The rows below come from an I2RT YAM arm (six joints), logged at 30 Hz.
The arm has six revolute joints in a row. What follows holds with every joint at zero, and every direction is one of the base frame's. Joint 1 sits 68 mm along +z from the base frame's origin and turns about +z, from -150 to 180 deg. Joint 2 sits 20 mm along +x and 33.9 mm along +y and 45.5 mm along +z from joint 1 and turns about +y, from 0 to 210 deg. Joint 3 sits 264 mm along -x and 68.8 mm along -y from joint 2 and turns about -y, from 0 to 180 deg. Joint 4 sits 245 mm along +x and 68.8 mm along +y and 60 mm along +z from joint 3 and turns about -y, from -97 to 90 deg. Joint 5 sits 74 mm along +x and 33.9 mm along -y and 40.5 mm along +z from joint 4 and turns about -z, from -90 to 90 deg. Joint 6 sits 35.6 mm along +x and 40.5 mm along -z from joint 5 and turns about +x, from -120 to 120 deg. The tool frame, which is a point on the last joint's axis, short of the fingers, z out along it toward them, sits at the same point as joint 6; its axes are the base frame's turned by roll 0, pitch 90 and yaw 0 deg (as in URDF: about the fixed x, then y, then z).
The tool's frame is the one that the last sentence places.
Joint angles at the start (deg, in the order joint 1, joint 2, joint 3, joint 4, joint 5, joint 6): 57.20, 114.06, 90.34, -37.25, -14.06, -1.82
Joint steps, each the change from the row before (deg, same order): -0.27, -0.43, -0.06, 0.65, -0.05, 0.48; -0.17, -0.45, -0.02, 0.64, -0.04, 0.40; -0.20, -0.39, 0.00, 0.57, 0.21, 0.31; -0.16, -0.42, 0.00, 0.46, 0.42, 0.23; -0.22, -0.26, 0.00, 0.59, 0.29, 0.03; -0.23, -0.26, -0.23, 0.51, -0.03, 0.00; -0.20, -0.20, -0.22, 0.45, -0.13, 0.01; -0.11, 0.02, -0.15, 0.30, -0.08, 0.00
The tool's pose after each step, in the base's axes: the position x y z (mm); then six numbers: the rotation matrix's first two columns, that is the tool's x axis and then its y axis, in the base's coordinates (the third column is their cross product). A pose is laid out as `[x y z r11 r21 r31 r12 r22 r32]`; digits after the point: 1 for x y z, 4 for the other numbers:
[226.8 364.1 219.4 -0.4516 -0.7352 -0.5056 -0.8901 0.4098 0.1992]
[227.9 363.6 223.1 -0.4548 -0.7229 -0.5202 -0.8878 0.4140 0.2008]
[229.4 362.9 226.5 -0.4572 -0.7117 -0.5333 -0.8855 0.4203 0.1983]
[230.5 362.0 229.9 -0.4582 -0.7019 -0.5454 -0.8834 0.4272 0.1924]
[232.3 361.4 232.3 -0.4568 -0.6931 -0.5577 -0.8826 0.4315 0.1866]
[233.6 360.3 233.5 -0.4566 -0.6869 -0.5655 -0.8819 0.4333 0.1857]
[234.7 359.3 234.2 -0.4567 -0.6817 -0.5716 -0.8814 0.4340 0.1866]
[235.4 359.1 233.6 -0.4573 -0.6797 -0.5735 -0.8809 0.4346 0.1874]

